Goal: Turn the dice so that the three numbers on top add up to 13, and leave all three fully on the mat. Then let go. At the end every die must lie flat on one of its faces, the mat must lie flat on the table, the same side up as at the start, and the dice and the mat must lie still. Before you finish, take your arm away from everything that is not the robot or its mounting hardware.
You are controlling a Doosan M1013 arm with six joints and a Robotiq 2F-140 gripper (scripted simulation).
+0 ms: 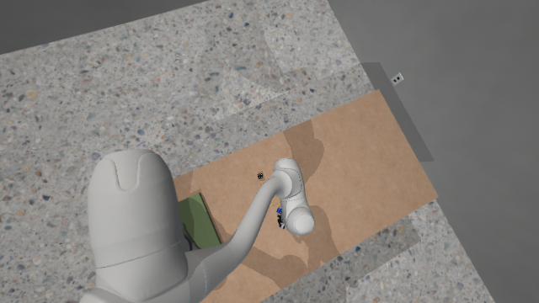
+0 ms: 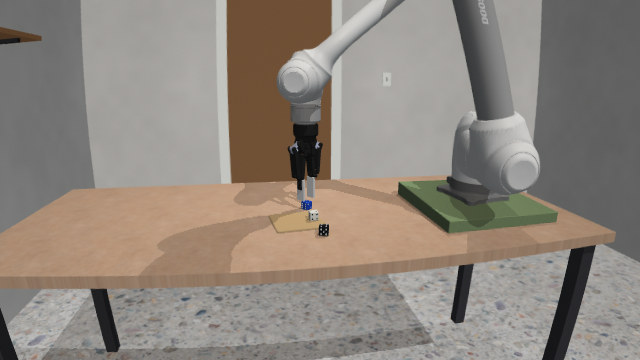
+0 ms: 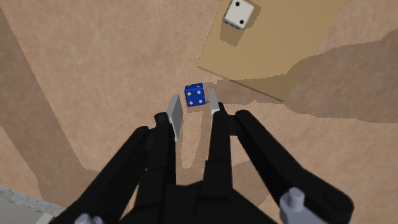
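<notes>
My gripper is now 5 cm above the blue die. The rest, counted from my hand: white die: 11 cm to the left, 5 cm below, 1 cm ahead; then tan mat: 11 cm to the left, 6 cm below, 6 cm ahead; then black die: 22 cm to the left, 5 cm below, 2 cm ahead.
</notes>
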